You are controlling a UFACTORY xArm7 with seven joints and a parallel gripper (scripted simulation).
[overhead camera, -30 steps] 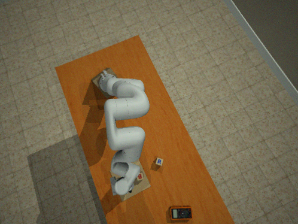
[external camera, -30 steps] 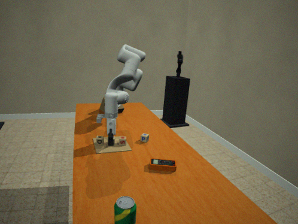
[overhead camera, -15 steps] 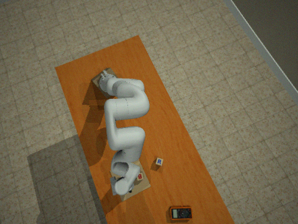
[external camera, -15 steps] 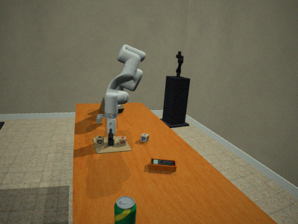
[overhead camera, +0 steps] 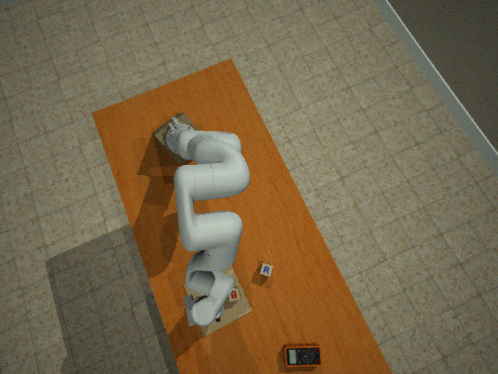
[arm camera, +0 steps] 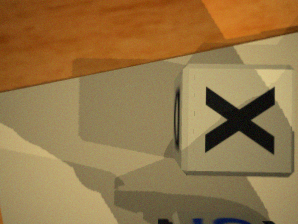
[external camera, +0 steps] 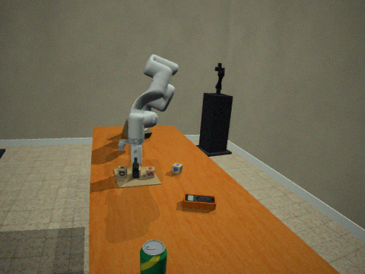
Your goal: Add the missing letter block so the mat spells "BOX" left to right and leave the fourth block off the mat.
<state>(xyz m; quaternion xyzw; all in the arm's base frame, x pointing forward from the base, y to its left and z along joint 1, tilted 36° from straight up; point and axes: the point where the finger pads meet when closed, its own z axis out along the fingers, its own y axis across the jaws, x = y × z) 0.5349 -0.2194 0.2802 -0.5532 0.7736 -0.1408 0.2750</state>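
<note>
Now: the tan mat 2 cm below my hand. Round my hand: orange multimeter: 32 cm ahead, 17 cm to the left, 1 cm below; then green soda can: 62 cm ahead, 13 cm to the right, 4 cm above.
</note>
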